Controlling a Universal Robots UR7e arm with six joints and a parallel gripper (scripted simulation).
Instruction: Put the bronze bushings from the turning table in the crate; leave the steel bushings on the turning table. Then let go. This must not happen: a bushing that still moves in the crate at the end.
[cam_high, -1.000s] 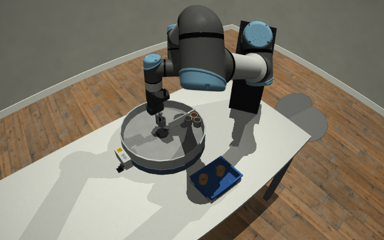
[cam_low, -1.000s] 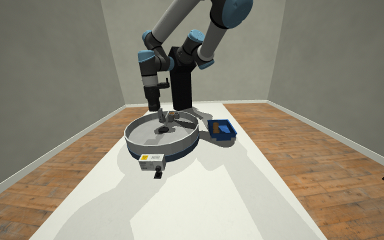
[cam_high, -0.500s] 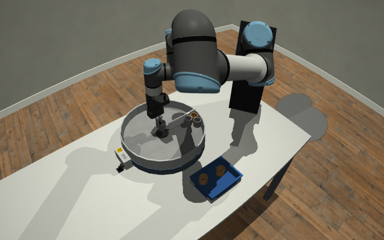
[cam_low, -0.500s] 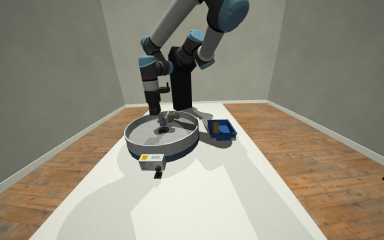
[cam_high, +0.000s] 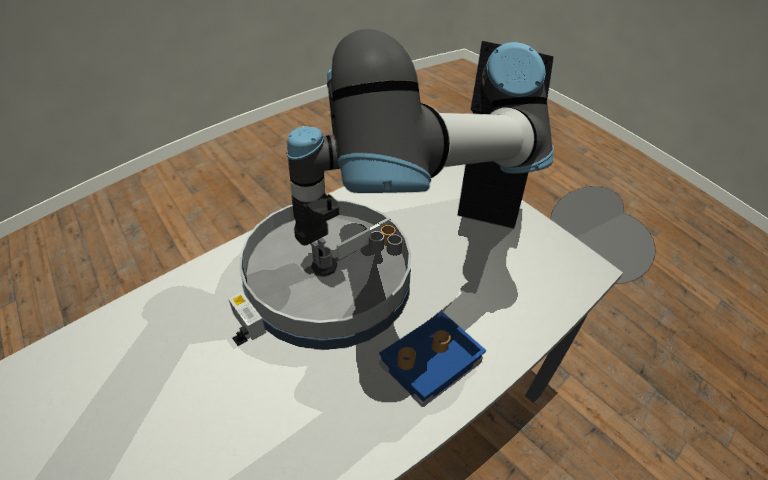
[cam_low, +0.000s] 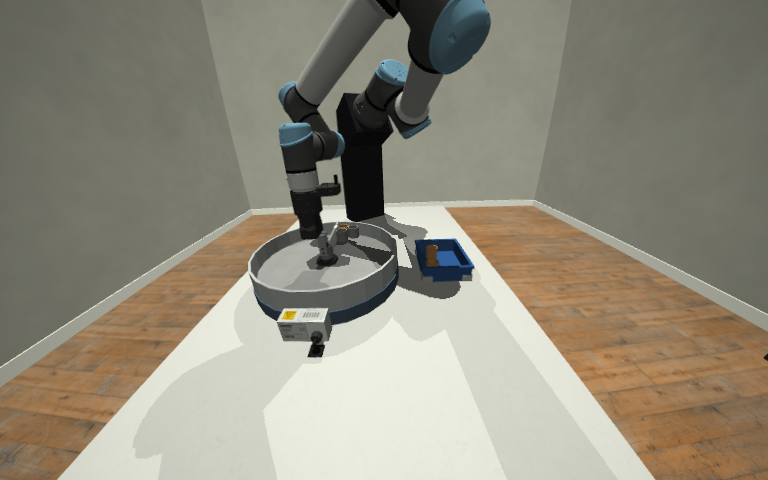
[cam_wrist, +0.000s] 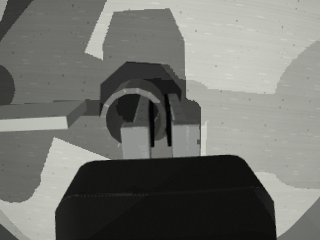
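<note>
Now: hand 50 mm above the round turning table, 10 mm to the left of it and 10 mm past it. The rest, counted from my hand: blue crate (300 mm to the left, 200 mm behind, 80 mm below).
</note>
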